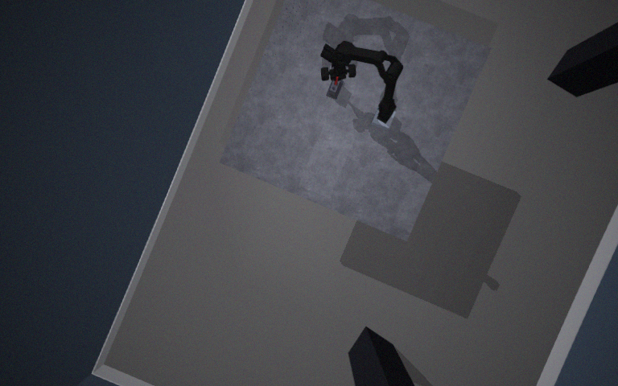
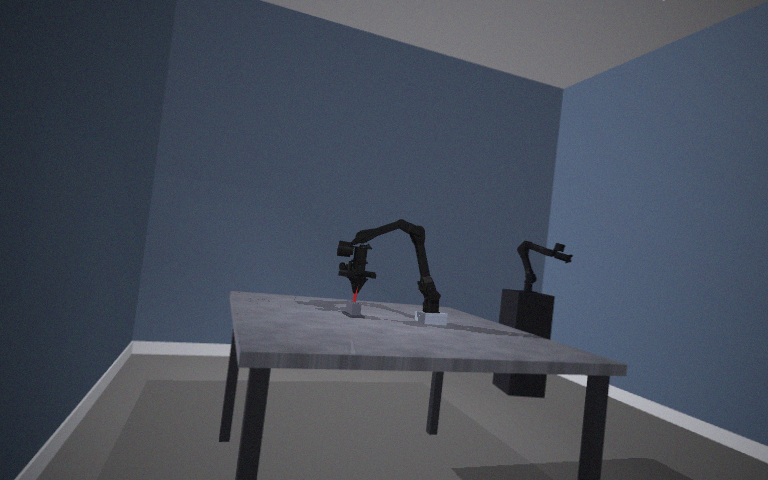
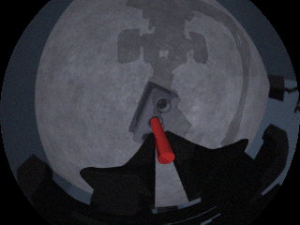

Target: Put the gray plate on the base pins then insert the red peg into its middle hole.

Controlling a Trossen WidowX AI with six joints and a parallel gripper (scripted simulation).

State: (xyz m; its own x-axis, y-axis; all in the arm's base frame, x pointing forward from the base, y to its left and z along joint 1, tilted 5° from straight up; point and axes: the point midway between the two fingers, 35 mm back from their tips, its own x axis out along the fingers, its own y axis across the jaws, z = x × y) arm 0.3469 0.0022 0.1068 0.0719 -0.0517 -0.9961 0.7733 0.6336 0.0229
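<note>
Now: the red peg right at my gripper tip. Round my gripper tip: gray plate (5 cm below); then dark base (9 cm below).
</note>
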